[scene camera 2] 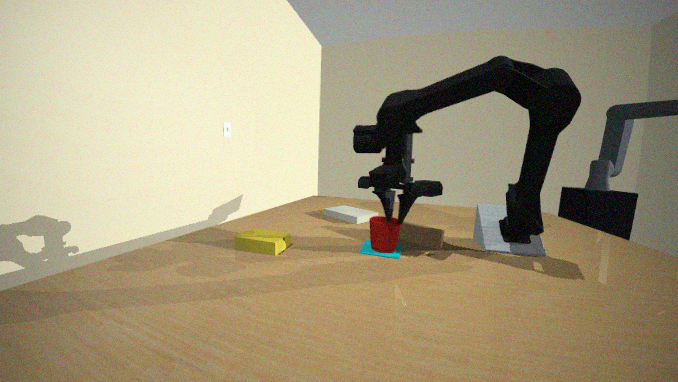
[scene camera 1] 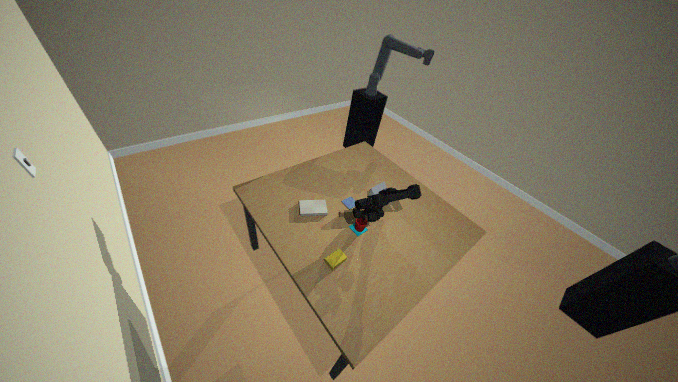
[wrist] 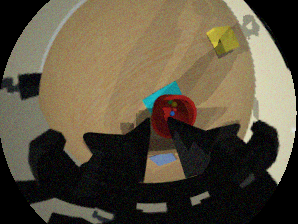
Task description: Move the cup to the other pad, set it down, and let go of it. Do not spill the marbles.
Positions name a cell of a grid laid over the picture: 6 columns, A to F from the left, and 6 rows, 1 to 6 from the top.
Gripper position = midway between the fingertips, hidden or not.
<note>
In view: my gripper (scene camera 2: D4) and a red cup (scene camera 2: D4).
The red cup shows as well in the wrist view (wrist: D3). My gripper is seen too in the wrist view (wrist: D4).
</note>
